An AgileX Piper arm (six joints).
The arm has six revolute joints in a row. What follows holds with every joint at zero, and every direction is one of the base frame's. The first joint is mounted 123.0 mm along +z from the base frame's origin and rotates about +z. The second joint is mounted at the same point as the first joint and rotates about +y. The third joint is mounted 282.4 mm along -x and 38.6 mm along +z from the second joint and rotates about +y. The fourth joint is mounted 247.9 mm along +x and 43.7 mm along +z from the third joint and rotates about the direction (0.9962, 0, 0.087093). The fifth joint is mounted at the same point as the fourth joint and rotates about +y. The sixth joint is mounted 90.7 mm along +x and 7.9 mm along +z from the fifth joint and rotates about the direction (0.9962, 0, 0.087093). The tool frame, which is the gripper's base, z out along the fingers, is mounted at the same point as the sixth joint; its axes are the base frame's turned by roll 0.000, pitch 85.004 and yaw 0.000 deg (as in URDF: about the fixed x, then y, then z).
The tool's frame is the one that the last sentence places.
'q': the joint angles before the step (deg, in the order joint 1, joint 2, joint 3, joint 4, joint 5, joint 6). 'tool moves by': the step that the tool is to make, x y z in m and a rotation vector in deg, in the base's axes. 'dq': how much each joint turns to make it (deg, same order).
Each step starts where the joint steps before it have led.
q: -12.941, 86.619, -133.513, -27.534, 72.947, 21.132
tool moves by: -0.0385, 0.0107, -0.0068, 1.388, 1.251, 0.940
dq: 0.007, -9.168, 10.743, 1.325, 0.073, 0.254
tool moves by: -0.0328, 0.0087, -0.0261, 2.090, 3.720, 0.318
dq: 0.020, -9.701, 14.179, 0.783, -0.043, 0.832
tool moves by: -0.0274, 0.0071, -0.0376, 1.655, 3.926, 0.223
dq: 0.013, -9.358, 14.970, 0.390, -1.131, 0.964
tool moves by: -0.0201, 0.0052, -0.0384, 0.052, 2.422, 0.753
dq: 0.009, -8.011, 13.316, -0.091, -3.032, 0.465
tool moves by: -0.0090, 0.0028, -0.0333, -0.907, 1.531, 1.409
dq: -0.116, -5.459, 10.355, -0.120, -4.092, -0.245
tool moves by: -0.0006, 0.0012, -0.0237, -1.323, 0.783, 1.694
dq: 0.136, -2.898, 6.966, -0.399, -4.138, -0.356
